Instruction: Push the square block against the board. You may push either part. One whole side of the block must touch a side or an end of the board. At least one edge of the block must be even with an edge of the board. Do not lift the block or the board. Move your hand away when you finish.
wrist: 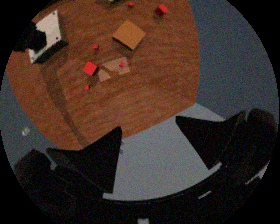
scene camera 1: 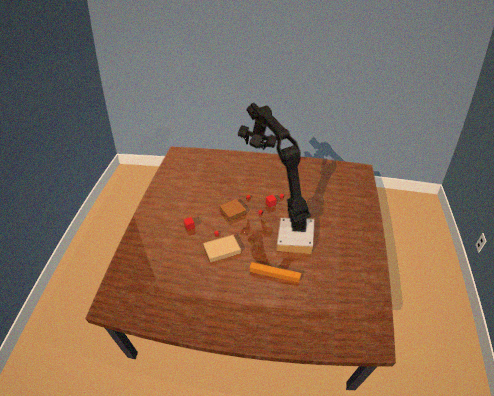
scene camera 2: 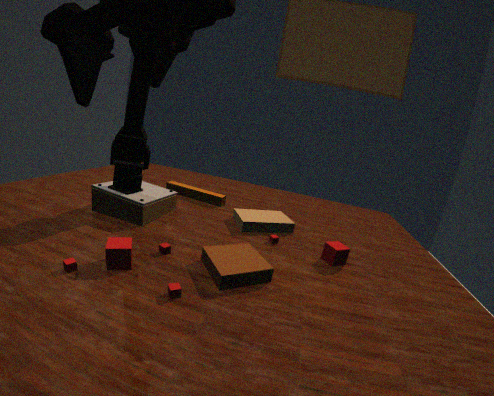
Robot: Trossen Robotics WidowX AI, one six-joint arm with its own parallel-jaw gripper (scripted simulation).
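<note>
Scene camera 2 shows a pale tan flat board (scene camera 2: pixel 248 220) as well as my gripper (scene camera 2: pixel 113 96), which is open and holds nothing. The wrist view likewise shows my gripper (wrist: pixel 149 124).
</note>
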